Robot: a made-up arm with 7 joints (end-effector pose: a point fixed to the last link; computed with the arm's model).
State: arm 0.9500 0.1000 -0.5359 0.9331 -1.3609 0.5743 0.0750
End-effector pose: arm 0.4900 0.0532 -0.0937 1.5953 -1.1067 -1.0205
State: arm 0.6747 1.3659 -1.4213 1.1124 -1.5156 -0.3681 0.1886
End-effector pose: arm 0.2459 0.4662 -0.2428 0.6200 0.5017 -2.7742
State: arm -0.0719 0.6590 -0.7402 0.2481 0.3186 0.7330 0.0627
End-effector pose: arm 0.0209 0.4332 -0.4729 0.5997 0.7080 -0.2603
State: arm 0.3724 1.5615 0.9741 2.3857 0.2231 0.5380 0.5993
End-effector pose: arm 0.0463 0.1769 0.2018 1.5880 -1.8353 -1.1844
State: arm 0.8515 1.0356 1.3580 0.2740 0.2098 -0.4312 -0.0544
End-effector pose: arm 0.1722 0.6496 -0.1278 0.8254 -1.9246 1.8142
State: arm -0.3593 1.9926 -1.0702 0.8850 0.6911 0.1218 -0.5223
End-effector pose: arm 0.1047 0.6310 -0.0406 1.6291 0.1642 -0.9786
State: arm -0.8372 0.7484 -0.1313 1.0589 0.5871 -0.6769 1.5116
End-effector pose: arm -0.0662 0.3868 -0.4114 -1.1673 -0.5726 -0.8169
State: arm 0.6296 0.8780 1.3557 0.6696 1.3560 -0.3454 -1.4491
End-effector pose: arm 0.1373 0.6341 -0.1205 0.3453 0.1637 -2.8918
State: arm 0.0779 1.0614 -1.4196 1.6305 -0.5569 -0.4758 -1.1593
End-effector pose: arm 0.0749 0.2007 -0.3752 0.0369 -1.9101 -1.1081
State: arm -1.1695 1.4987 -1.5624 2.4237 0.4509 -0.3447 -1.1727
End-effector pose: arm -0.1843 0.1532 -0.0800 -0.1266 0.0415 -0.2401
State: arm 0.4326 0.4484 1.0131 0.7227 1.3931 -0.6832 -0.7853
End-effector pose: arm 0.2502 0.4975 -0.2894 -0.3126 0.8979 -2.9259
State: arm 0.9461 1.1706 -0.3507 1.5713 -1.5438 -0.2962 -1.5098
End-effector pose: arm 0.3267 0.3339 0.1145 -1.3656 1.3140 0.6628
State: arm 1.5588 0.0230 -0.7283 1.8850 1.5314 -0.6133 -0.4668
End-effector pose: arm 0.1764 -0.0550 0.2125 -2.1599 -1.9272 0.0704
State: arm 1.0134 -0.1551 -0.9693 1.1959 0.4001 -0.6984 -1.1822
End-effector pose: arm 0.3670 -0.1545 -0.0412 -0.5910 -2.2611 0.7025
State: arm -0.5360 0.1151 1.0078 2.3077 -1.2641 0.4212 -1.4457
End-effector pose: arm 0.0835 0.3273 -0.0934 -2.6881 0.5980 -0.0689
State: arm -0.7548 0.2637 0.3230 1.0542 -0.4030 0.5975 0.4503
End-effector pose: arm -0.0762 0.3204 -0.4448 0.1321 0.3696 -0.1606
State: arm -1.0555 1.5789 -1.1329 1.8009 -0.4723 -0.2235 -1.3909
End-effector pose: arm -0.1691 0.3285 -0.2392 0.0683 -1.0741 -1.3167
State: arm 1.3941 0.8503 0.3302 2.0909 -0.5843 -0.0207 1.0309
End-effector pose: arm 0.0539 0.2732 0.2425 1.9886 -1.8676 -0.8644
